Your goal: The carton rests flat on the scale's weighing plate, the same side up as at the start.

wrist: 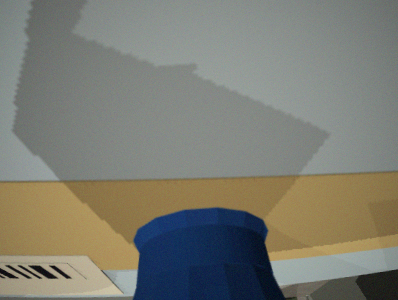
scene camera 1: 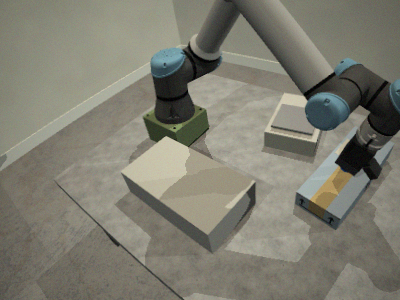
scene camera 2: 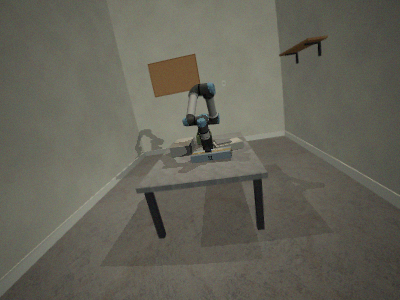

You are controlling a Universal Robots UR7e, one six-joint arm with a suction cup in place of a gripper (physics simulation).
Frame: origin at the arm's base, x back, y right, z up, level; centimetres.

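Seen in the pictures: hand at its tool point: [wrist: 210,229] [scene camera 1: 341,168] [scene camera 2: 209,152]; arm's base at its link origin: [scene camera 1: 174,112].
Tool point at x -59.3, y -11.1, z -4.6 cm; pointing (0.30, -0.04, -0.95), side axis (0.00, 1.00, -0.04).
Note:
Offsets run from my tool point to a thing's top centre. "*": to the spot under its first point. Level surfaces: height alone.
The carton @(dx -1.6, dy -1.6, dz +1.8 cm) [scene camera 1: 330,190] [scene camera 2: 200,158] [wrist: 250,125] is a long, flat light-blue box with an orange tape strip and a barcode label on top. It looks about level, with its printed arrows pointing up. It is at the right in scene camera 1, in front of and beside the scale, not on it. My suction cup [scene camera 1: 344,169] [scene camera 2: 208,150] [wrist: 201,220] is on the carton's top face at the tape and holds it. Whether the carton's underside touches the table is unclear. The scale @(dx +22.8, dy -16.1, dz +2.5 cm) [scene camera 1: 290,142] [scene camera 2: 236,144] is a beige block with a grey weighing plate @(* dx +21.7, dy -10.5, dz +2.5 cm) [scene camera 1: 294,119], which is bare.
A large beige box @(dx +33.9, dy +31.7, dz +4.1 cm) [scene camera 1: 190,185] [scene camera 2: 180,148] stands on the table @(dz -6.0 cm) [scene camera 2: 200,175], left of the carton. The arm's green base block [scene camera 1: 192,131] is behind that box. A wall shelf [scene camera 2: 304,45] and a brown board [scene camera 2: 174,75] hang high on the walls.

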